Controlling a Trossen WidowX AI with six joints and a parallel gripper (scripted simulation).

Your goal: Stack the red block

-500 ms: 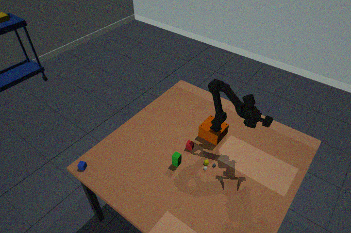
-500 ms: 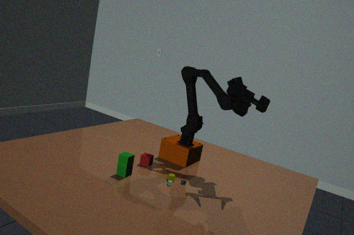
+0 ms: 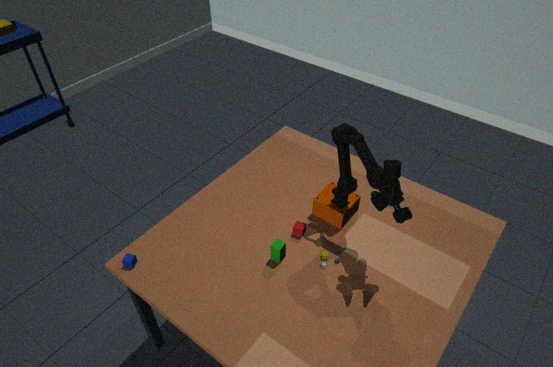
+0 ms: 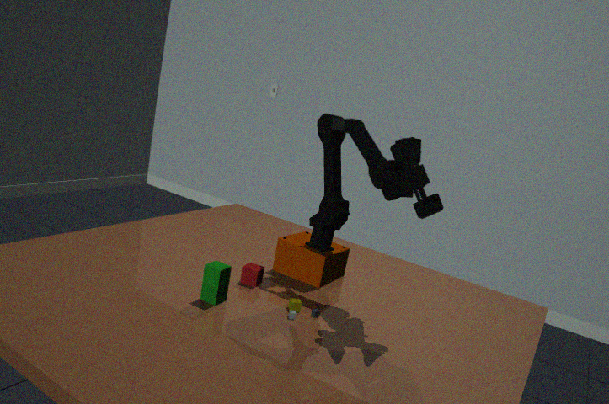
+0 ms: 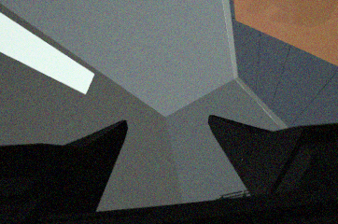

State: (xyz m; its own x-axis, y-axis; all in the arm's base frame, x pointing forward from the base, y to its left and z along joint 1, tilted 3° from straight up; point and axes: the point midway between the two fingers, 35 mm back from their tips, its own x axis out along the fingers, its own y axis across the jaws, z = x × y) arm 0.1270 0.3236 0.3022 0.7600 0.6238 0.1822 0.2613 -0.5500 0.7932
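Right now the red block is 40 cm to the right of my gripper tip, 38 cm below it and 7 cm ahead of it. From my gripper tip the other things lie so: blue cube: 74 cm to the right, 74 cm ahead, 38 cm below; then small yellow cube: 39 cm below, 22 cm to the right, 8 cm ahead.
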